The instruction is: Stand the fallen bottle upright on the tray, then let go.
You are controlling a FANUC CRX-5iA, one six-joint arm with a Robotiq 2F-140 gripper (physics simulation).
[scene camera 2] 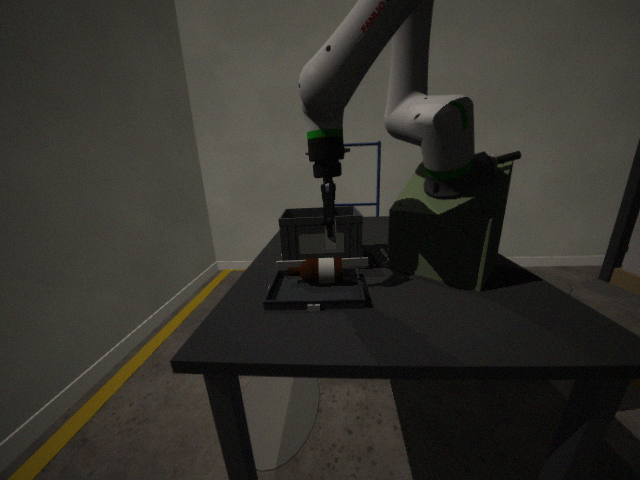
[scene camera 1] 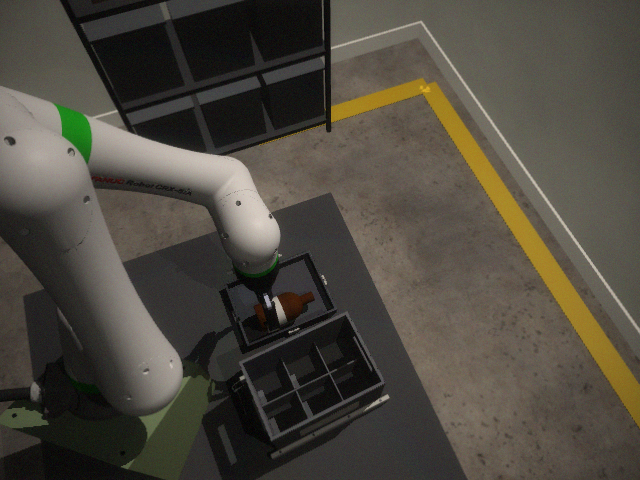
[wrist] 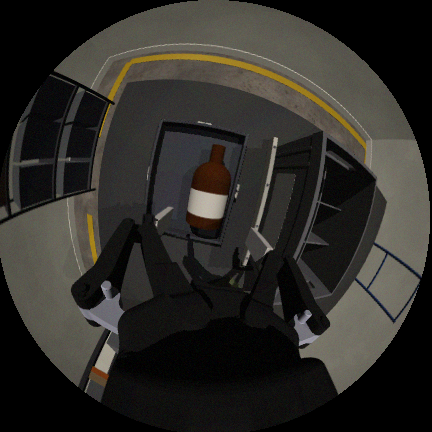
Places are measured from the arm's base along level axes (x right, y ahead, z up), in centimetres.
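Pixels of known places: gripper, fingertip midpoint: [scene camera 2: 331, 241] [wrist: 210, 226]; arm's base, origin of the base link: [scene camera 2: 450, 184].
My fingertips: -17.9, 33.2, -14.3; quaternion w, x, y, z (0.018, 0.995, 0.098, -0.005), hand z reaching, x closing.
Ahead of a thing's pixels: the offset from my fingertips to its middle, as dx, dy, dz. "spot": to the spot under its first point. Level surfaces: height alone.
The brown bottle with a white label {-2.4, +4.7, -8.3} [scene camera 1: 292, 305] [scene camera 2: 310, 271] [wrist: 210, 182] lies on its side in the shallow dark tray {spot: -12.0, +9.0, -12.1} [scene camera 1: 297, 277] [scene camera 2: 305, 296] [wrist: 172, 175]. It is close to the tray wall on the crate side. Its neck points away from the robot's base, to the left in scene camera 2. My gripper [scene camera 1: 269, 310] [scene camera 2: 331, 238] [wrist: 210, 226] is open and empty, pointing down. In scene camera 2 its fingertips are above the bottle's label and base end, with a gap between. In the wrist view the fingertips stand wide on either side of the bottle's base end.
A grey divided crate {+19.0, +8.5, -3.8} [scene camera 1: 330, 418] [scene camera 2: 289, 240] [wrist: 282, 205] stands right beside the tray, much taller than it. A pale bar [scene camera 1: 361, 410] [wrist: 267, 185] runs along a crate side. A black shelf rack [scene camera 1: 327, 77] stands beyond the table {dz -12.6} [scene camera 2: 413, 346]. The robot's green pedestal [scene camera 2: 444, 242] stands on the table.
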